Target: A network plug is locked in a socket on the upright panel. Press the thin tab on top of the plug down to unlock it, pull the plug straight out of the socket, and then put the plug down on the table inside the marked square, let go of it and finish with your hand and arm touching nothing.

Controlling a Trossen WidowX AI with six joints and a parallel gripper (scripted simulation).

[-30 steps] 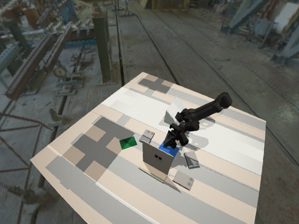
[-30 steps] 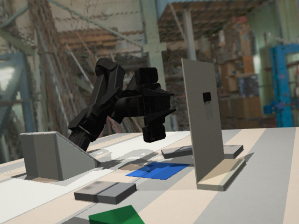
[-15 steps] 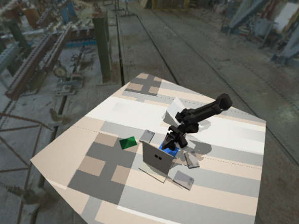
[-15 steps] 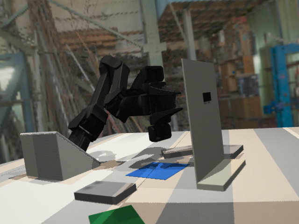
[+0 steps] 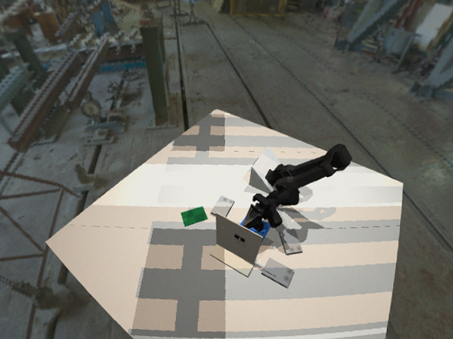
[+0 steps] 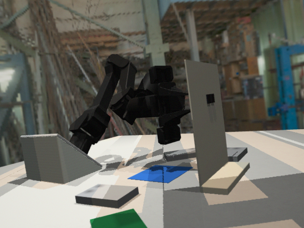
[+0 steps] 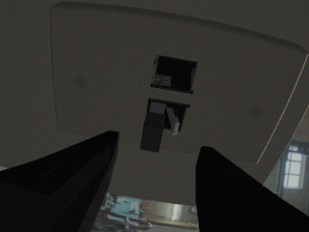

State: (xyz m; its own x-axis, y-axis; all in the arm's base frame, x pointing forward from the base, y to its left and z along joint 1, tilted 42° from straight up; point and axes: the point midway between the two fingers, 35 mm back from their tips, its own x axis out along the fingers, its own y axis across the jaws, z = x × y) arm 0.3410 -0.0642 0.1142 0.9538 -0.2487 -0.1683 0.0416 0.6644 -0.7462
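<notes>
My gripper tip is now 2 cm short of the network plug. Round my gripper tip: grey upright panel: 5 cm ahead, 6 cm below; then blue square: 11 cm behind, 1 cm to the left, 17 cm below.
</notes>
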